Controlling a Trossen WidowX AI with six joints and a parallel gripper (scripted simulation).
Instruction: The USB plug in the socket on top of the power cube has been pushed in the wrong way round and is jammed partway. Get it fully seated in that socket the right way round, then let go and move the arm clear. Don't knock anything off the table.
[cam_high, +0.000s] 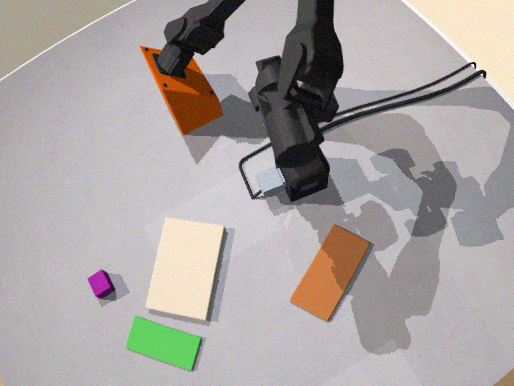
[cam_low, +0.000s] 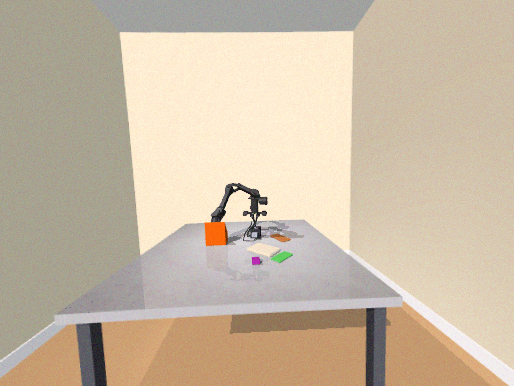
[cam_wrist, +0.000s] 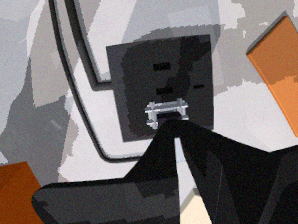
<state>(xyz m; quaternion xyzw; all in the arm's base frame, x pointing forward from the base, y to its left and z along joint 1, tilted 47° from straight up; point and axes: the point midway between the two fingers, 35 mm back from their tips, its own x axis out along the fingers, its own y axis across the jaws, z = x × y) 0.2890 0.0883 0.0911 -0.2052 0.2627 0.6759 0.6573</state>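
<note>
My gripper tip is now 4 cm above the white-framed socket. From my gripper tip the other things lie so: dark USB plug: 2 cm below; then orange plastic piece: 19 cm ahead, 11 cm below, 2 cm to the right; then cream slab: 26 cm to the right, 10 cm below, 7 cm ahead.
</note>
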